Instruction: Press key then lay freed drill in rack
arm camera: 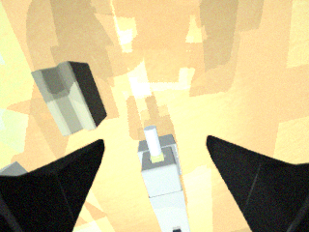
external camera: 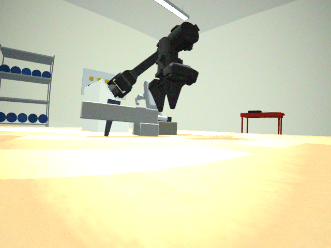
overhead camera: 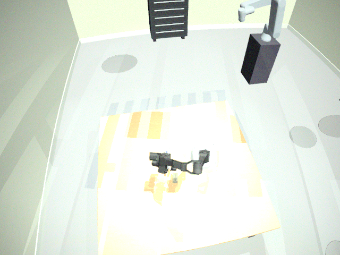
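The drill is 60 mm to the right of my gripper tip, 20 mm below it and 20 mm behind it. Round my gripper tip: pale grey fixture: 110 mm to the right, 30 mm behind, 20 mm below; grey-beige rack: 70 mm to the left, 70 mm behind, 50 mm below; dark blue key: 140 mm to the right, 40 mm behind, 20 mm below.
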